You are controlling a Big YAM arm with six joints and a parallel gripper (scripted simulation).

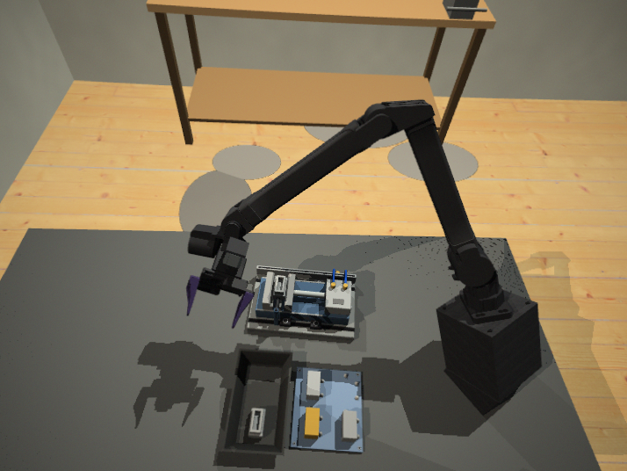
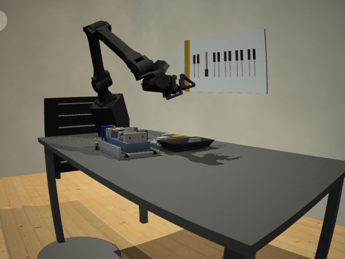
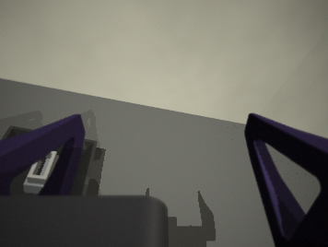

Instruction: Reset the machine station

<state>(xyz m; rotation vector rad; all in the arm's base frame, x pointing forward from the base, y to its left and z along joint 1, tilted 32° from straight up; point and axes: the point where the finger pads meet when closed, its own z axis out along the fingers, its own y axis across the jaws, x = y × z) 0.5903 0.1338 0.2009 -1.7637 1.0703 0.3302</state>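
The moving jaw is 18 cm behind my hand, 17 cm to the right of it and 20 cm below it. Also, from my hand: fixed jaw 12 cm behind, 18 cm to the right, 20 cm below; then work stop rod 14 cm behind, 13 cm to the right, 19 cm below; then vise 22 cm behind, 17 cm to the right, 24 cm below.
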